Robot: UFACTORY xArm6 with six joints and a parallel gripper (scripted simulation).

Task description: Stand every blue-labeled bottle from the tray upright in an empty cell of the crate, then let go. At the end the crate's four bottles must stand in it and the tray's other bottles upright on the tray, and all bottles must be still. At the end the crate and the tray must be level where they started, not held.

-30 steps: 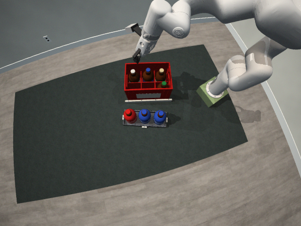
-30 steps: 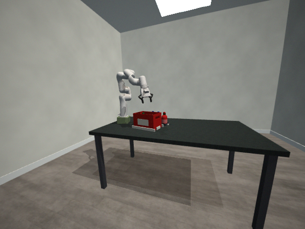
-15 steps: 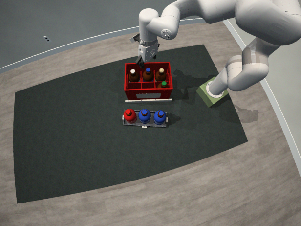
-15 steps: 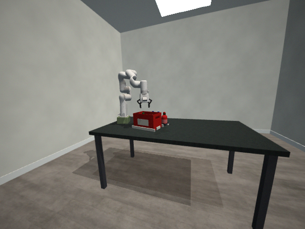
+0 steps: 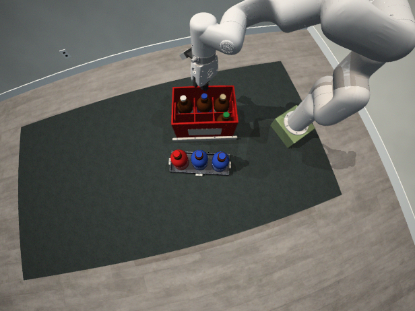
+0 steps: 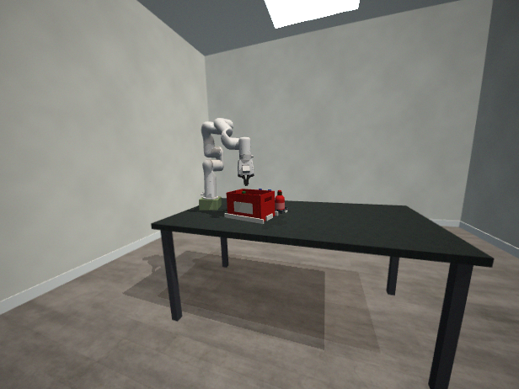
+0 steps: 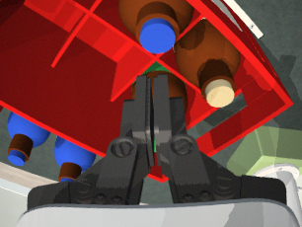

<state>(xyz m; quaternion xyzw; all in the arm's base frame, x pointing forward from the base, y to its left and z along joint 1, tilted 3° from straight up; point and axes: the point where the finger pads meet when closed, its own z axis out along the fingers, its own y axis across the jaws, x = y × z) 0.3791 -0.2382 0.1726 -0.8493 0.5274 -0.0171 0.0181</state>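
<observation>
The red-labeled bottle is 190 mm ahead of my hand, 200 mm to the left of it and 160 mm below it. Round my hand: crate: 20 mm ahead, 40 mm to the left, 160 mm below; then grey tray: 110 mm ahead, 240 mm to the left, 230 mm below.
</observation>
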